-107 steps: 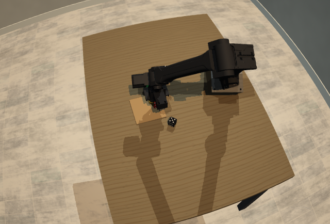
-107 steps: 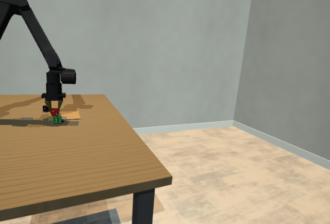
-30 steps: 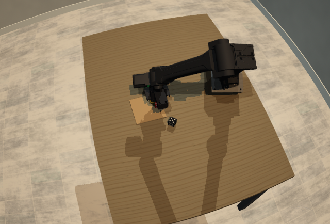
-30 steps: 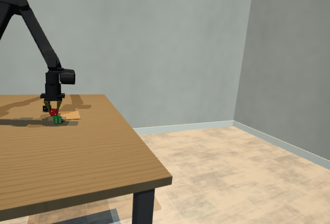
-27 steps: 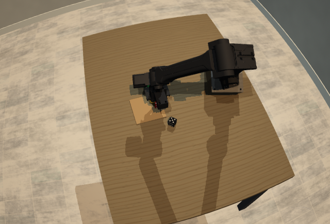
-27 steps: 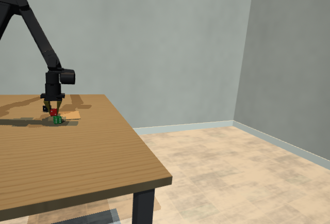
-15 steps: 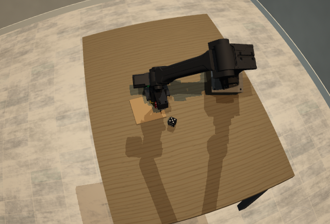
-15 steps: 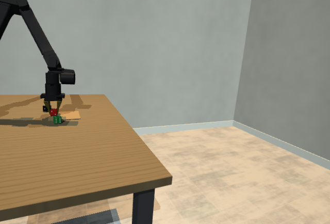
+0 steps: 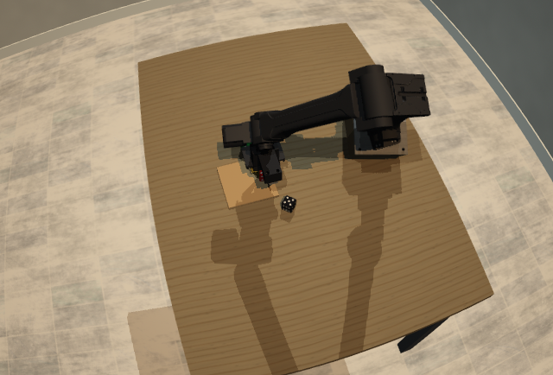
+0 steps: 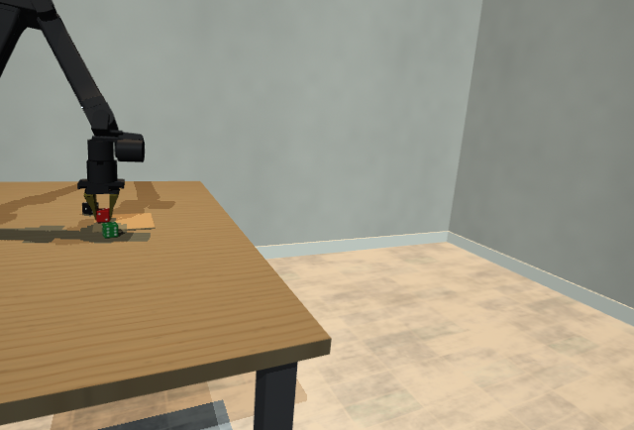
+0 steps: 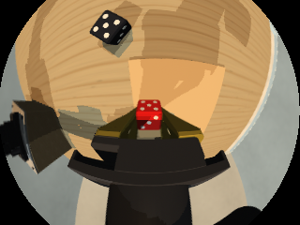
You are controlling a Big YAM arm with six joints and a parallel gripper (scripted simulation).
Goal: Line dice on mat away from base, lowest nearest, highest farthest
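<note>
Now: the red die right at my hand. Round my hand: black die (11 cm to the left, 4 cm behind); tan mat (5 cm ahead, 2 cm below); green die (11 cm to the right, 3 cm ahead).
</note>
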